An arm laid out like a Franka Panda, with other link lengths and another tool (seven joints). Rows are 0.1 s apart.
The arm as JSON. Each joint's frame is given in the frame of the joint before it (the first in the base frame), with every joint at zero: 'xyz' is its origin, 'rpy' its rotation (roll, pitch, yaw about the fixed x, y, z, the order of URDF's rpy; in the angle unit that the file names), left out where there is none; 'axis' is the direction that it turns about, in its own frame. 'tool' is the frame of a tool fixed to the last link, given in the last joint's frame.
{
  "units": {
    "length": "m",
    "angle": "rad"
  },
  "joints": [
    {
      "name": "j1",
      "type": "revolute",
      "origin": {
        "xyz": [
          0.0,
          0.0,
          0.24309
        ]
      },
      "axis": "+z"
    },
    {
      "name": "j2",
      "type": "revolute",
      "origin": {
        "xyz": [
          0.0,
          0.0,
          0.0
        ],
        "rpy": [
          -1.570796,
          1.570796,
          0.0
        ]
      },
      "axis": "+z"
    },
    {
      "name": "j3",
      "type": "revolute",
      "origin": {
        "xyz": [
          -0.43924,
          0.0,
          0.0
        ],
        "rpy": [
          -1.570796,
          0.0,
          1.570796
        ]
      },
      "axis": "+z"
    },
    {
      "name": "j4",
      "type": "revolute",
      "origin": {
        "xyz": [
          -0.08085,
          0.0,
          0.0
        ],
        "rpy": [
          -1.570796,
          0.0,
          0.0
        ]
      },
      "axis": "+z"
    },
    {
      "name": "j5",
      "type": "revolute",
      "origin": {
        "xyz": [
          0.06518,
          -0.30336,
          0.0
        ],
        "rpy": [
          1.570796,
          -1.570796,
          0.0
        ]
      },
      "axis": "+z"
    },
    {
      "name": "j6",
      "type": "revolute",
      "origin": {
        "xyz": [
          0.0,
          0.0,
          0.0
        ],
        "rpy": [
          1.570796,
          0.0,
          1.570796
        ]
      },
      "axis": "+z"
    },
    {
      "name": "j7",
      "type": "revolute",
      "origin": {
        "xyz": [
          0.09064,
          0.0,
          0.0
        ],
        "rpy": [
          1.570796,
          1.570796,
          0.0
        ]
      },
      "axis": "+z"
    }
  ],
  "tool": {
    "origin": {
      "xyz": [
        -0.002,
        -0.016,
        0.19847
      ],
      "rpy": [
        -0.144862,
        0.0,
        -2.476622
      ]
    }
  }
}
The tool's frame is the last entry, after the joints.
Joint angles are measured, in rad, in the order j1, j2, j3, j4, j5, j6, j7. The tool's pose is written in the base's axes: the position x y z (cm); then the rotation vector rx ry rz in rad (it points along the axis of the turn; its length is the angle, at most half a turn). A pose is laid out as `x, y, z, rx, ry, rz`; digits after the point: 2 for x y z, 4 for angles.
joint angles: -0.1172, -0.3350, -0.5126, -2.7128, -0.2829, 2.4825, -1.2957
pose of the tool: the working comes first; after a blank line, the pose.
Where each joint sits with the arm in this pose, in the base's axes (m; each line is computed from the numbers above, not from the rounded line before):
j1: 0.0000 0.0000 0.2431
j2: 0.0000 0.0000 0.2431
j3: -0.1434 0.0169 0.6579
j4: -0.0820 -0.0303 0.6811
j5: 0.1402 -0.1480 0.4992
j6: 0.1402 -0.1480 0.4992
j7: 0.2237 -0.1826 0.5063
the tool: 0.2276 -0.2074 0.3088

22.76, -20.74, 30.88, 2.3703, -1.8755, -0.0101
